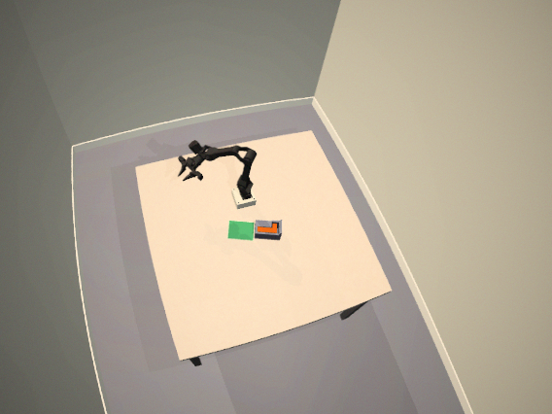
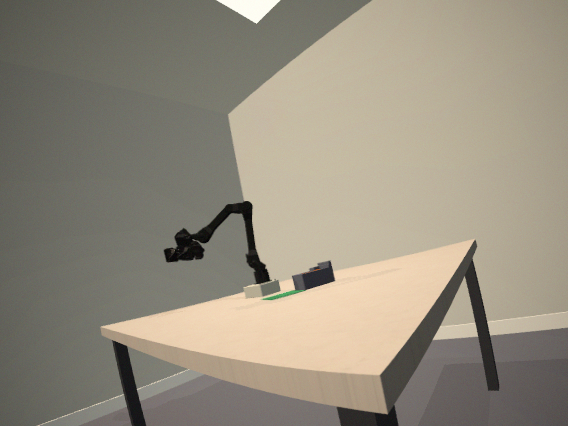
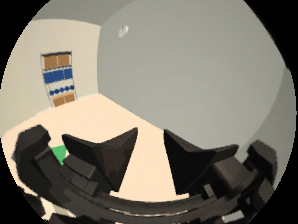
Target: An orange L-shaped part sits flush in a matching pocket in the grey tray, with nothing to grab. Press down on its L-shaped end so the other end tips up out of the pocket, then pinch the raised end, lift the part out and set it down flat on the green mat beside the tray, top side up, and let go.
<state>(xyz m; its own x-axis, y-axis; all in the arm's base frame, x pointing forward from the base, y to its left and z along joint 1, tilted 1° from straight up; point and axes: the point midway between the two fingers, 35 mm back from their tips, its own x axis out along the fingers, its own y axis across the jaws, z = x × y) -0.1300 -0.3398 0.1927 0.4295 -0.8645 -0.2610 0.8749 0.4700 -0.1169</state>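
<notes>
Now: the orange L-shaped part 380 mm ahead of my gripper tip, 420 mm to the left of it and 180 mm below it. Also, from my gripper tip: green mat (310 mm ahead, 270 mm to the left, 250 mm below).
</notes>
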